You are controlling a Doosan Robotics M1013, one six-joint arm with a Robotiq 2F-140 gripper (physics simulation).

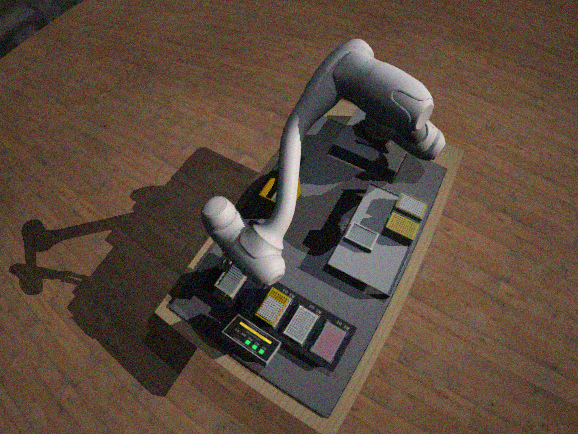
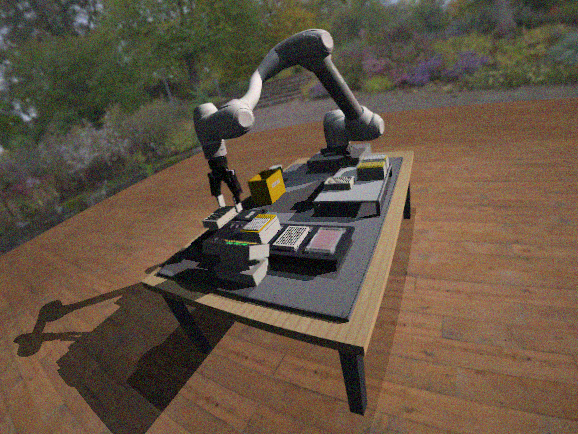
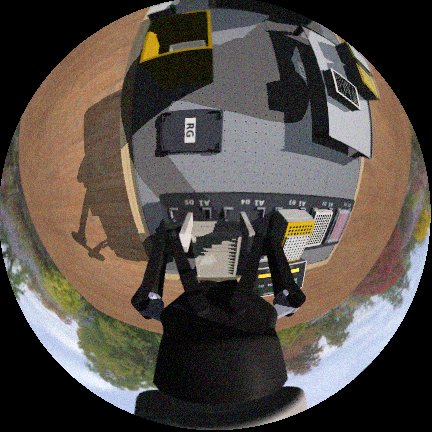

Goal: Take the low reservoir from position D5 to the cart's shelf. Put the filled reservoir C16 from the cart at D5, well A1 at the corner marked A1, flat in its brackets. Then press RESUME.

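Frame: origin at the arm's base, x ahead, y left, z up, level; centimetres.
Seen in the pictures: gripper, fingertip midpoint: (image 3: pixel 216 219); arm's base, origin of the base link: (image 1: pixel 377 136) (image 2: pixel 339 151).
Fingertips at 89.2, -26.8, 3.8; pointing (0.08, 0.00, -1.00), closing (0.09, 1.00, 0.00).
Observation:
Offsets run from my fingertips to a thing's top centre, as dx, dy, dz. "spot": to the spot under its first point.
My gripper (image 2: pixel 230 203) (image 3: pixel 216 219) is shut on the low reservoir @(+6.9, -0.6, +2.6) (image 1: pixel 230 282) (image 2: pixel 219 217) (image 3: pixel 215 254), a pale grey ribbed trough. It holds the trough level, a little above the left end of the black deck strip (image 3: pixel 225 200) (image 1: pixel 349 328), by the labels D5 and D4. White corner brackets show on the strip just beyond the trough. The grey cart shelf @(spot: -22.6, +47.8, -5.8) (image 1: pixel 373 268) (image 2: pixel 354 192) (image 3: pixel 350 130) at the right carries three plates: a white one @(-33.0, +38.3, -2.6) (image 1: pixel 361 234) (image 3: pixel 345 92), a yellow one @(-42.8, +52.5, +1.3) (image 1: pixel 402 225) and another white one @(-53.6, +53.3, +1.3) (image 1: pixel 410 205). I cannot tell which is C16.
On the strip stand a yellow-rimmed tip box @(+9.2, +18.2, -0.2) (image 1: pixel 273 306) (image 2: pixel 258 224) (image 3: pixel 296 233), a white well plate @(+10.3, +30.5, -5.2) (image 1: pixel 301 323) (image 2: pixel 291 237) and a pink plate @(+11.4, +42.9, -5.2) (image 1: pixel 329 341) (image 2: pixel 324 239). A control panel @(spot: +25.2, +18.3, +1.3) (image 1: pixel 251 344) (image 3: pixel 282 275) with green lights sits in front. A yellow bin @(-38.0, -3.1, +1.8) (image 2: pixel 267 185) (image 3: pixel 177 34) and a black RG pad @(-17.2, -4.1, -10.3) (image 3: pixel 189 130) lie behind.

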